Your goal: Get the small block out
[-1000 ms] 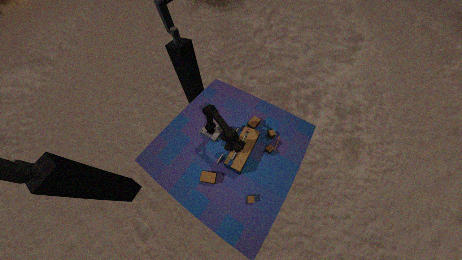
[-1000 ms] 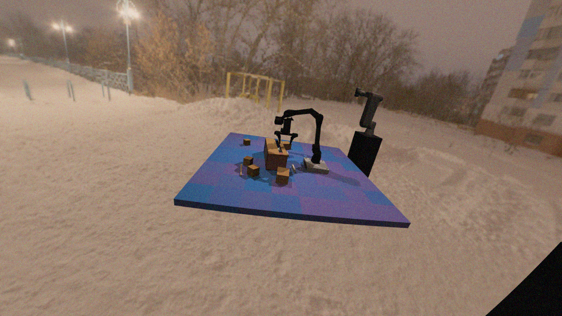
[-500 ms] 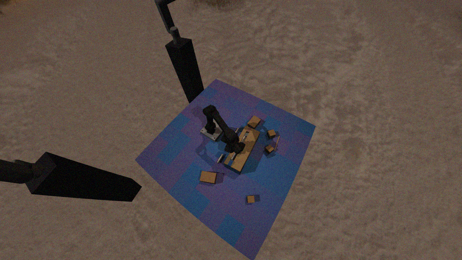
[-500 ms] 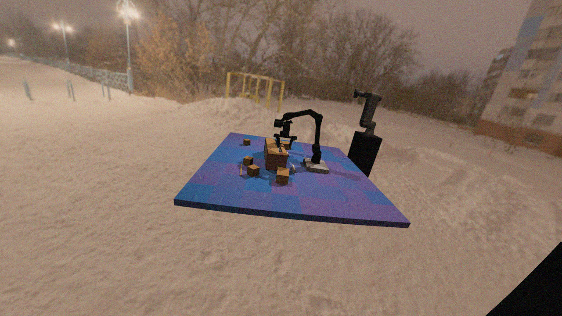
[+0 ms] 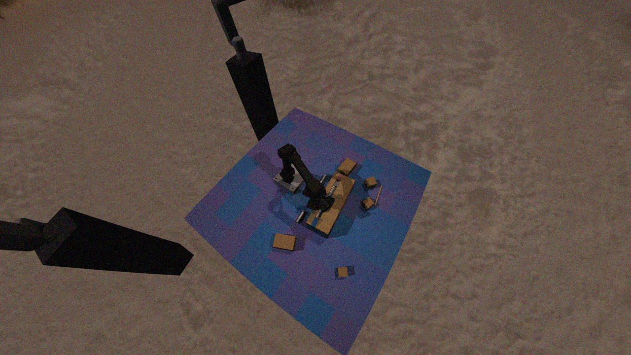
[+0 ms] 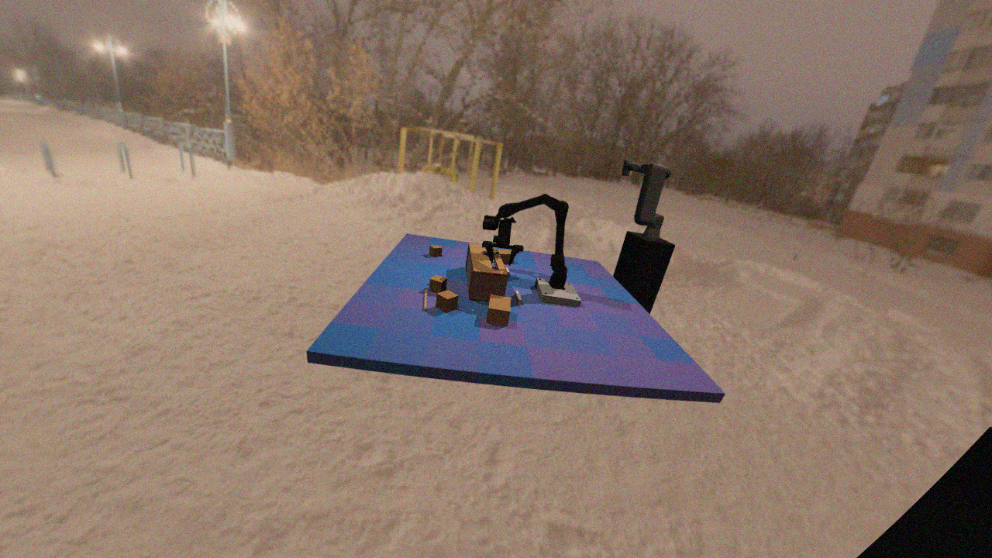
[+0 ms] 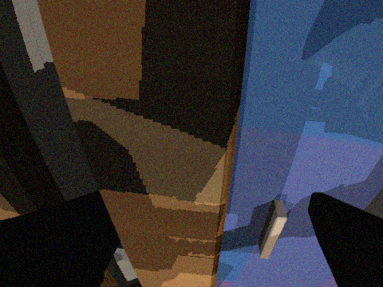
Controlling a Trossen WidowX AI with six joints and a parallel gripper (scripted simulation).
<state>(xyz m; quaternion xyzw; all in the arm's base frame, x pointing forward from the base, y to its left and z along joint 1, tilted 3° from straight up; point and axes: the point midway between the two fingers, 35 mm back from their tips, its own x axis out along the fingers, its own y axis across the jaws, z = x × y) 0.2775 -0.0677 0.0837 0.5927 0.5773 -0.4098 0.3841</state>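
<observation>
Now: the long tan box 4 cm ahead of my gripper tip and 3 cm below it. Also, from my gripper tip: thin tan stick 33 cm ahead, 23 cm to the left, 9 cm below.
</observation>
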